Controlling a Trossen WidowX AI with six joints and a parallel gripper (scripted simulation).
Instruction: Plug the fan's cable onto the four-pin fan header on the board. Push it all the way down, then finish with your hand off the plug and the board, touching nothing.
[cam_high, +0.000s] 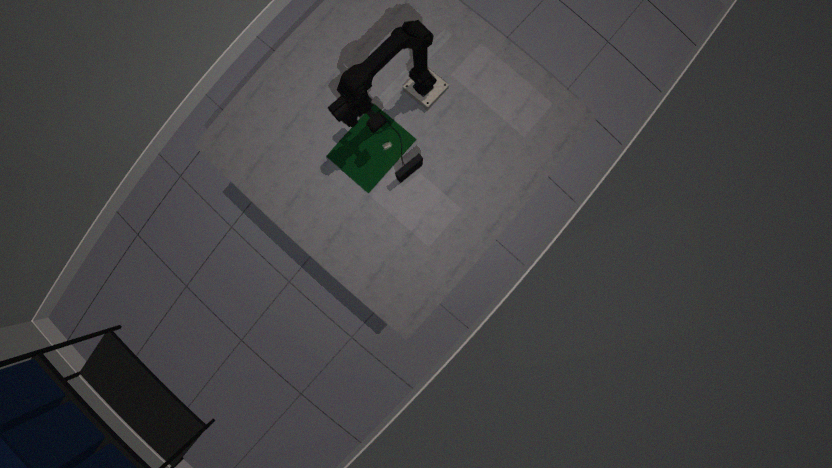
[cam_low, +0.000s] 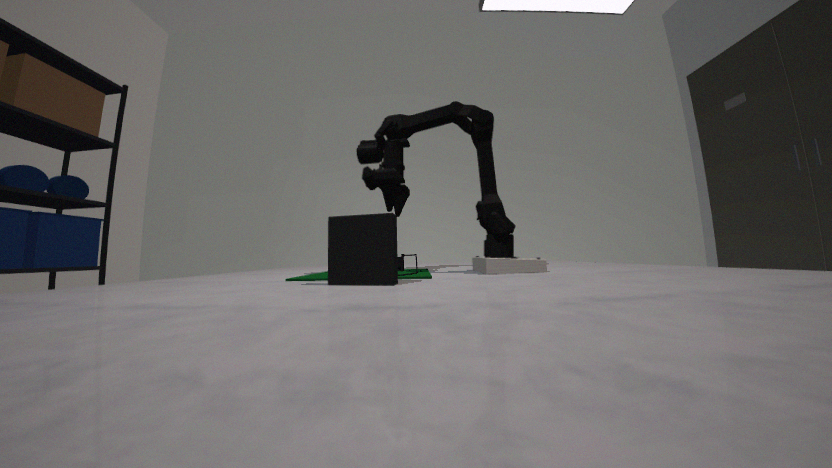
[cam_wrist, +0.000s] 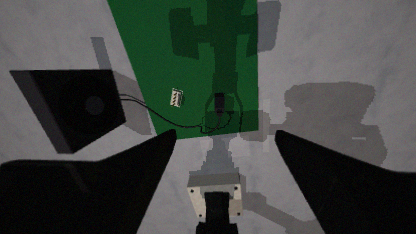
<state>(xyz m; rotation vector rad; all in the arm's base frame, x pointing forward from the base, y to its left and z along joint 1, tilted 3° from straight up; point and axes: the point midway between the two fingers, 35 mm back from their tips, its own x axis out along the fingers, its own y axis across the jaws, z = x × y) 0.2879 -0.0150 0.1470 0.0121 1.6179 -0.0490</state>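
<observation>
Now: gripper tip 10 mm past the black plug and 140 mm above it. Round my gripper tip: green board: 50 mm ahead, 50 mm to the left, 180 mm below; then white four-pin header: 90 mm to the left, 160 mm below; then black fan: 10 mm ahead, 230 mm to the left, 100 mm below.
</observation>
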